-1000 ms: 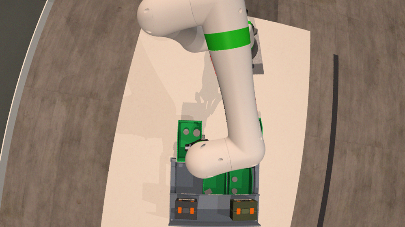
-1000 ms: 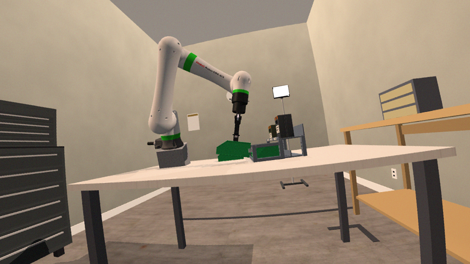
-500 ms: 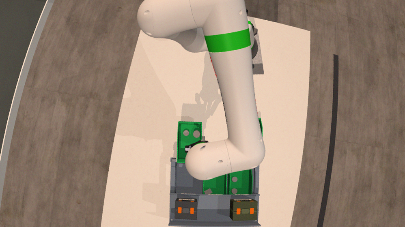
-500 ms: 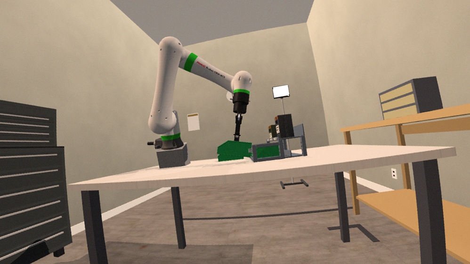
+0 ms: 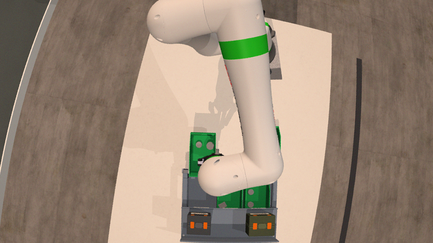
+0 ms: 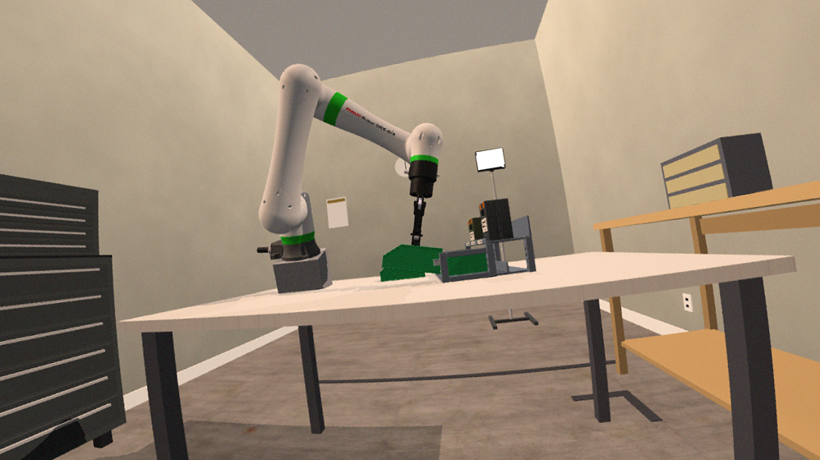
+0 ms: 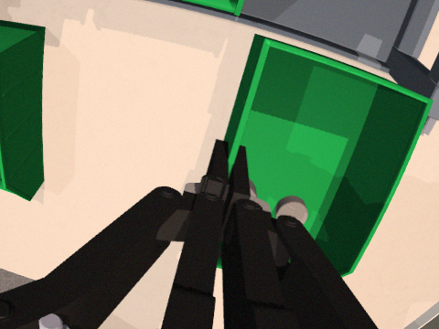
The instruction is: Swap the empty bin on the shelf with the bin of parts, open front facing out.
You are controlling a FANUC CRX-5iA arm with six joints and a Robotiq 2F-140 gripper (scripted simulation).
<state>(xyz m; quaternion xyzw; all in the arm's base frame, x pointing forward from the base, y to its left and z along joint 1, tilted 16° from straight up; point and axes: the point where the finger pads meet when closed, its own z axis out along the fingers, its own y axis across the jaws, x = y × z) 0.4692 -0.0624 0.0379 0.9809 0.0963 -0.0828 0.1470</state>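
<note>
Right now my hand is 10 cm short of the grey cube, 9 cm above it and 6 cm to the right of it. The rest, counted from my hand: grey shelf: 17 cm ahead, 10 cm to the left, 5 cm below.
</note>
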